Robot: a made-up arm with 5 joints.
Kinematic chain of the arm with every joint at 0, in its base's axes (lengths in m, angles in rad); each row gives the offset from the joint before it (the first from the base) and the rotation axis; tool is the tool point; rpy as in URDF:
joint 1: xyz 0 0 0.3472 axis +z
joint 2: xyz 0 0 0 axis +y
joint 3: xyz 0.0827 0 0.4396 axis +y
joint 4: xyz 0.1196 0 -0.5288 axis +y
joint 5: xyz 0.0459 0 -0.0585 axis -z
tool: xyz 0 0 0 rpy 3.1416 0 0
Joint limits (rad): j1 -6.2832..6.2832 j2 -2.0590..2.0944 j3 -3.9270..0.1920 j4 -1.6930..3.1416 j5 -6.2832..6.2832
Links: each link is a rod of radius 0.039 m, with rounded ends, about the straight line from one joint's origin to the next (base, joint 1, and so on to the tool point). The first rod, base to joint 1, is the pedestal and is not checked.
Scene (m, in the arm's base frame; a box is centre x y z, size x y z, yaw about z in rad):
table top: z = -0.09
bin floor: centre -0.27 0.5 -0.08 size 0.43 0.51 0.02 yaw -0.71
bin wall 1: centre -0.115 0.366 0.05 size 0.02 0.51 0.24 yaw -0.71
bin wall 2: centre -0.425 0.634 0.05 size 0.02 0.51 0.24 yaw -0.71
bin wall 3: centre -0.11 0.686 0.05 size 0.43 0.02 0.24 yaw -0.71
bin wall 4: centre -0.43 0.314 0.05 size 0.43 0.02 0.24 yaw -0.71
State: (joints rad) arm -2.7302 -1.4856 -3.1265 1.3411 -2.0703
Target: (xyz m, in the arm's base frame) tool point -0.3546 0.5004 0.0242
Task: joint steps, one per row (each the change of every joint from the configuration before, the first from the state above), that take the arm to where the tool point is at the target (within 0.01 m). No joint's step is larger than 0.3 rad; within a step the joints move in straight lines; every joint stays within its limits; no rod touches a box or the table.
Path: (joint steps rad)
1: -0.1707 0.2266 0.2701 0.0250 0.0000
2: -0.1707 0.2266 0.2701 0.0249 0.0000
3: -0.1707 0.2266 0.2701 0.0250 0.0000
4: -0.1707 0.2266 0.2701 0.0250 0.0000
5: -0.1708 0.2266 0.2701 0.0249 0.0000
6: -0.1707 0.2266 0.2702 0.0250 0.0000
7: -0.1707 0.2266 0.2701 0.0250 0.0000
8: -0.1707 0.2266 0.2701 0.0250 0.0000
9: 0.0000 0.2726 -0.0906 -0.0562 0.0000
10: 0.0000 0.2727 -0.0906 -0.0561 0.0000

